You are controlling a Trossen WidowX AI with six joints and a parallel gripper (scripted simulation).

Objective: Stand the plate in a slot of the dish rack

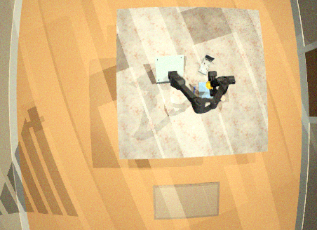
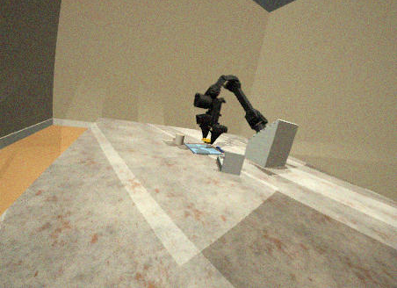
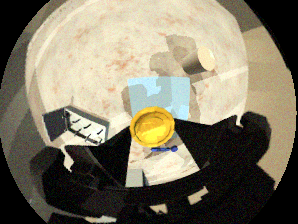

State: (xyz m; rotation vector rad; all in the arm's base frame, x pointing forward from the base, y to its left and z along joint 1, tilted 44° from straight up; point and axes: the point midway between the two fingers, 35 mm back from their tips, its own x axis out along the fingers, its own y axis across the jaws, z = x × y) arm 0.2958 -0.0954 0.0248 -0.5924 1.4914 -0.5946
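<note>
Right now the light blue mat is 30 mm to the right of my gripper tip and 40 mm below it. Also, from my gripper tip: white cup: 100 mm ahead, 110 mm to the right, 20 mm below; blue utensil: 120 mm behind, 40 mm to the right, 40 mm below; yellow plate: 10 mm above.
</note>
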